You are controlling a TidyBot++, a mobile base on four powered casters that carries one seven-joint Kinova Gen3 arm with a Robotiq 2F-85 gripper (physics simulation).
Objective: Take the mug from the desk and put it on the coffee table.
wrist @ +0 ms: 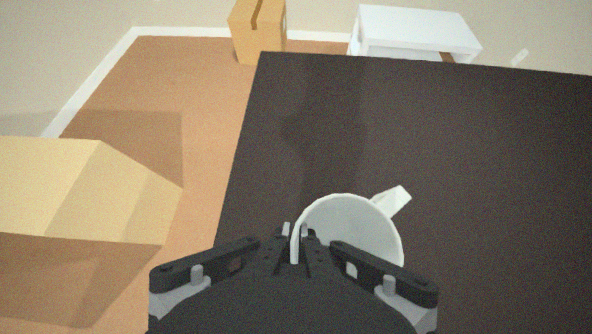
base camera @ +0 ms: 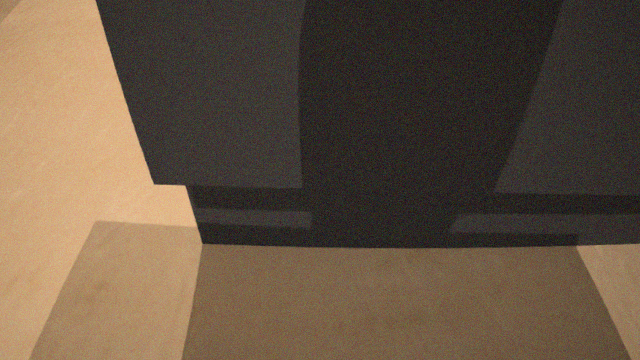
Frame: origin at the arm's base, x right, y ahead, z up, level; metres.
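Seen in the pictures: gripper, fingertip midpoint: (wrist: 295,232).
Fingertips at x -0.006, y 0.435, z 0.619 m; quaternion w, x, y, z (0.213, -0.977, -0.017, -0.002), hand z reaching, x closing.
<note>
A point is followed by its place in that frame.
In the wrist view, a white mug (wrist: 350,225) {x 0.057, y 0.451, z 0.585 m} is upright, with its handle pointing to the upper right. My gripper (wrist: 295,232) {x -0.006, y 0.435, z 0.619 m} is shut on the left side of the mug's rim, one finger inside and one outside. The mug is held a little above the dark desk top (wrist: 450,140) {x 0.287, y 0.638, z 0.514 m}. The dark front of the desk (base camera: 225,100) {x -0.055, y 0.310, z -0.169 m} fills much of the base camera view. The mug's base is hidden. I cannot tell whether the white table at the back is the coffee table.
The white table (wrist: 410,27) {x 0.796, y 2.099, z 0.054 m} with a lower shelf stands beyond the desk's far edge. A cardboard box (wrist: 260,42) {x -0.463, y 2.141, z -0.164 m} stands on the wooden floor (wrist: 200,90) {x -1.011, y 1.727, z -0.397 m} behind the desk's left corner. A large pale yellow block-like object (wrist: 75,185) {x -0.815, y 0.561, z 0.205 m} stands to the left of the desk. Walls run behind.
</note>
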